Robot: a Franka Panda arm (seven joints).
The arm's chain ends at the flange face. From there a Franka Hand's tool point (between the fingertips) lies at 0.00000 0.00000 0.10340 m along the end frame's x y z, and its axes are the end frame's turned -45 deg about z.
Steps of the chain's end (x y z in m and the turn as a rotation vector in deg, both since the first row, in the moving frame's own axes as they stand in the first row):
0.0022, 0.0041, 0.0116, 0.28, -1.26, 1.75
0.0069, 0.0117, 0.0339, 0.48, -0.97, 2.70
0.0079, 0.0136, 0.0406, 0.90, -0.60, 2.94
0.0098, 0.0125, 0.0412, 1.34, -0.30, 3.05
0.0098, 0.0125, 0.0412, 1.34, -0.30, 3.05
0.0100, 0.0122, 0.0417, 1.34, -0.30, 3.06
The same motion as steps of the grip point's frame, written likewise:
-0.0026, 0.0025, 0.0116, 1.09, -0.69, 1.75
-0.0040, 0.0113, 0.0339, 1.03, -0.35, 2.70
-0.0036, 0.0133, 0.0406, 1.06, 0.21, 2.94
-0.0005, 0.0137, 0.0412, 1.16, 0.74, 3.05
-0.0005, 0.0137, 0.0412, 1.16, 0.74, 3.05
-0.0002, 0.0136, 0.0417, 1.16, 0.74, 3.06

